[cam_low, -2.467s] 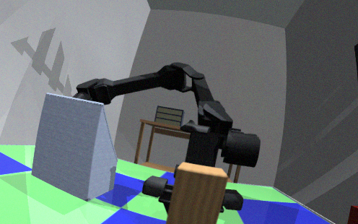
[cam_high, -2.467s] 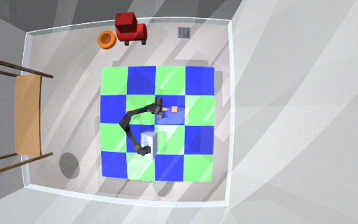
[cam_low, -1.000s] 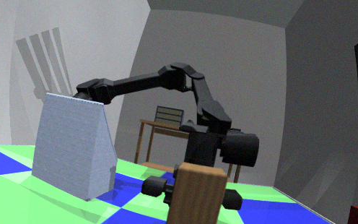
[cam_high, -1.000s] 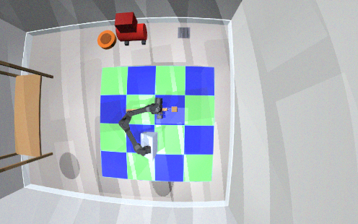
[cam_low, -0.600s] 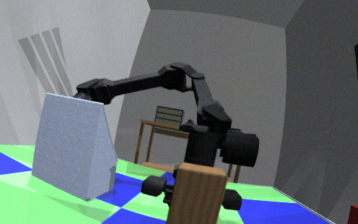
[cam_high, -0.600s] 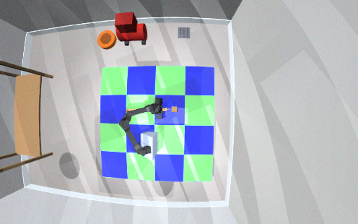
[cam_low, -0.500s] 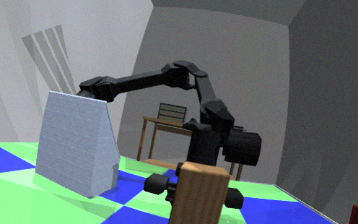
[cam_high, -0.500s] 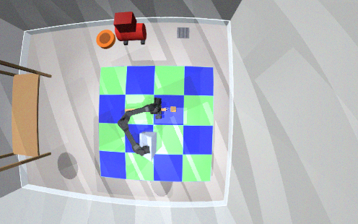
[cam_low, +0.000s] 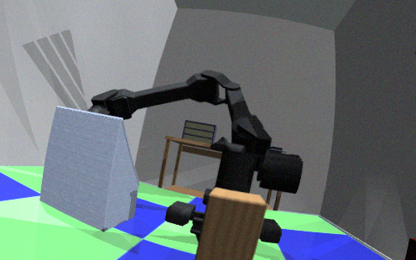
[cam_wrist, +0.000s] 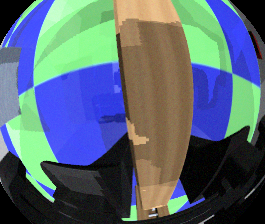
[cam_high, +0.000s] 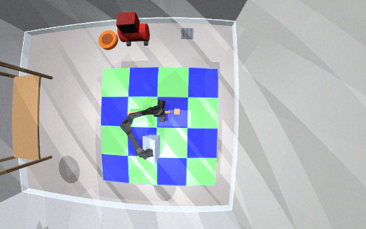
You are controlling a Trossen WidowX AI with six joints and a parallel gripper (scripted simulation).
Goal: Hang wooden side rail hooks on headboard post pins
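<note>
Now: gripper tip 10 mm past the headboard post, 150 mm to the left of it and 60 mm below it.
</note>
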